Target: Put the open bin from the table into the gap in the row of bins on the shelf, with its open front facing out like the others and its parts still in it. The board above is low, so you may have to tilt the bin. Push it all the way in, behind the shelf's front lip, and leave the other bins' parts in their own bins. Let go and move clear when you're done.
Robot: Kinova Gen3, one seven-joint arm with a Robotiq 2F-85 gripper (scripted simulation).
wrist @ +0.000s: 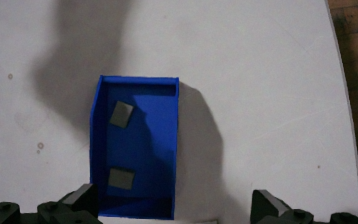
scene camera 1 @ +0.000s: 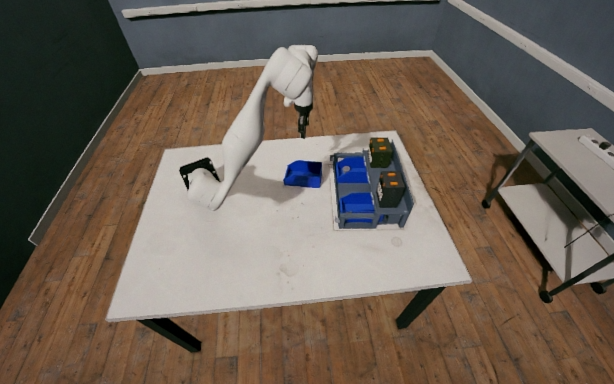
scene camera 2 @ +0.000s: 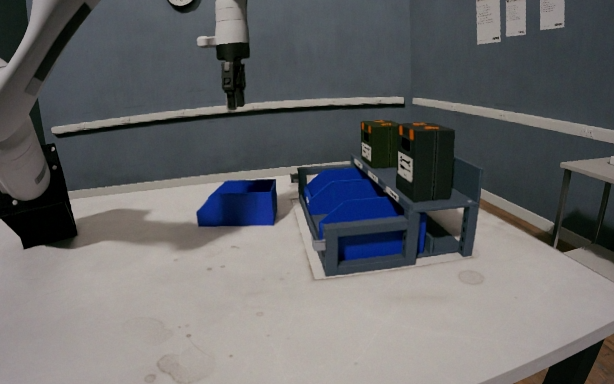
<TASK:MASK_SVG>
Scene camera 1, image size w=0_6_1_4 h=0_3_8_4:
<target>blue open bin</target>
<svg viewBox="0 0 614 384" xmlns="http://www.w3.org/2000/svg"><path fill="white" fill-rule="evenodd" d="M287 165L284 177L285 185L320 188L322 162L296 160Z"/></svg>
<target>blue open bin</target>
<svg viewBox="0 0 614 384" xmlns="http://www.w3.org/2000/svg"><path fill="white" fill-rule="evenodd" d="M337 162L335 168L337 183L369 183L364 157L346 157ZM349 166L350 171L344 174L343 167Z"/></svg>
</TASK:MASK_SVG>
